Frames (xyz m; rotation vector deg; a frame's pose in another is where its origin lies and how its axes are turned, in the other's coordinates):
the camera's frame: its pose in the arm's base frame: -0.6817 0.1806 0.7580 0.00 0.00 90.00
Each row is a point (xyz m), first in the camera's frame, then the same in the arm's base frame.
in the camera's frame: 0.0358 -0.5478 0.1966
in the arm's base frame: -0.1339 0.2164 0.9546
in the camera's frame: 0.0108 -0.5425 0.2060
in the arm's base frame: -0.1392 0.1914 0.9640
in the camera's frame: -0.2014 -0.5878 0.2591
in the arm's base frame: -0.0939 -0.0208 1.0171
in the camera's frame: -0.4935 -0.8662 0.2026
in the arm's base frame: 0.1845 -0.3129 0.9606
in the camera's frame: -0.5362 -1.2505 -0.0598
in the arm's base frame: 0.5688 -0.3556 0.6982
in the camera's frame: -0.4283 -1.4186 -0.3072
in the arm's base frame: 0.7369 -0.2477 0.4508
